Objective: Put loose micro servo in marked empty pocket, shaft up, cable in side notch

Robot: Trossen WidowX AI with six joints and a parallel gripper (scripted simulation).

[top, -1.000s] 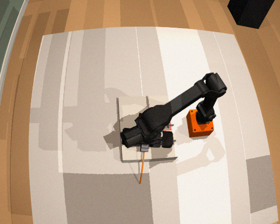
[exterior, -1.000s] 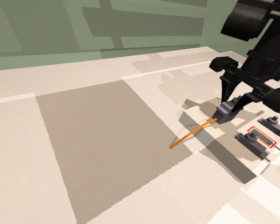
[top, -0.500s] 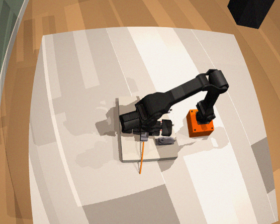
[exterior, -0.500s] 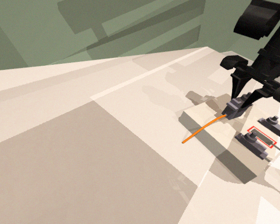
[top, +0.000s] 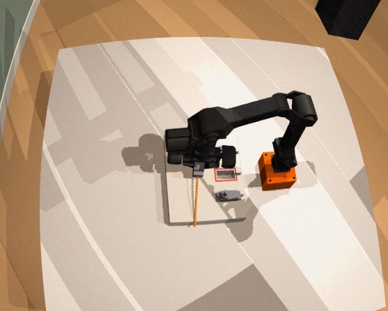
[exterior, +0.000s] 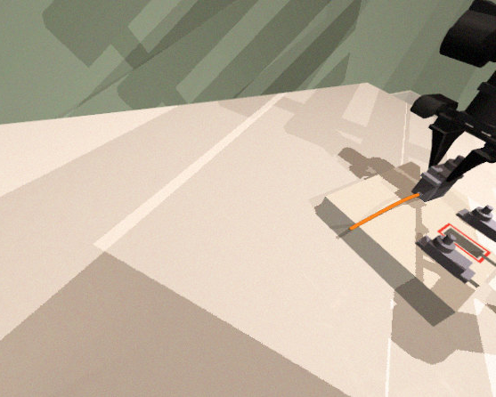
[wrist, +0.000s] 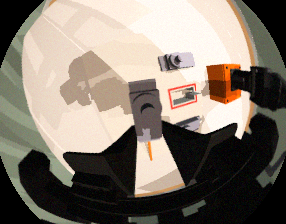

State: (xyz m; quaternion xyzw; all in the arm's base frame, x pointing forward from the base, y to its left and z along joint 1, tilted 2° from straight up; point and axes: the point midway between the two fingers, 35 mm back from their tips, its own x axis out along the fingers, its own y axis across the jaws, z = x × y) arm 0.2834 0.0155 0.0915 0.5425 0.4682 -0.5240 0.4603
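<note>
Right now the deck is 10 mm ahead of my gripper tip and 100 mm below it.
</note>
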